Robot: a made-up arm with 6 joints.
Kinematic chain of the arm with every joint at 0, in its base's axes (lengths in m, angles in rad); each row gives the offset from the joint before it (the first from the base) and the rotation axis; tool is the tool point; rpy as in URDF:
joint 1: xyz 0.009 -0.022 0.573 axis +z
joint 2: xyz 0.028 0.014 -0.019 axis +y
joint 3: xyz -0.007 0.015 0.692 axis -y
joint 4: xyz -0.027 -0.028 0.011 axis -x
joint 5: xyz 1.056 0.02 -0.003 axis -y
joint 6: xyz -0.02 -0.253 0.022 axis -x
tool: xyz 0.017 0.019 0.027 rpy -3.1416 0 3.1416
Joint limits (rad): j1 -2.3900..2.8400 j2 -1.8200..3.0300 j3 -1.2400..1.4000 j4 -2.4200..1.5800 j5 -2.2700..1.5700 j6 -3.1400..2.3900
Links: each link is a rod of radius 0.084 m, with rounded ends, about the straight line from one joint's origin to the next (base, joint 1, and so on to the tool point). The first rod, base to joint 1, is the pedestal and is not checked.
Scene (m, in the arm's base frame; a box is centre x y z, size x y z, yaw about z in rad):
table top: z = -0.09
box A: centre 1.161 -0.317 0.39 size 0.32 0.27 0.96 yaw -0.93
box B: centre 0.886 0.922 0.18 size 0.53 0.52 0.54 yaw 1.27
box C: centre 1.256 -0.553 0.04 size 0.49 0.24 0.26 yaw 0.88
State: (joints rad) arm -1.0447 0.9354 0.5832 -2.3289 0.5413 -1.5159
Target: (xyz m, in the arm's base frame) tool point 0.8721 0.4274 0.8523
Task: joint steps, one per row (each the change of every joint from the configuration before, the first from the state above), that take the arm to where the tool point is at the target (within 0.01 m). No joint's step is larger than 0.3 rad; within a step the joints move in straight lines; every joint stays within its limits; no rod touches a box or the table.
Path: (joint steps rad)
1: 0.2172 -0.2449 -0.0880 -0.0198 0.0163 0.0018
2: 0.2172 -0.2449 -0.0879 -0.0198 0.0163 0.0019
3: 0.2172 -0.2449 -0.0880 -0.0197 0.0163 0.0018
4: 0.2306 -0.0681 -0.1800 -0.0106 0.0143 0.0019
5: 0.2305 -0.0680 -0.1800 -0.0106 0.0144 0.0019
6: 0.2306 -0.0681 -0.1800 -0.0106 0.0143 0.0019

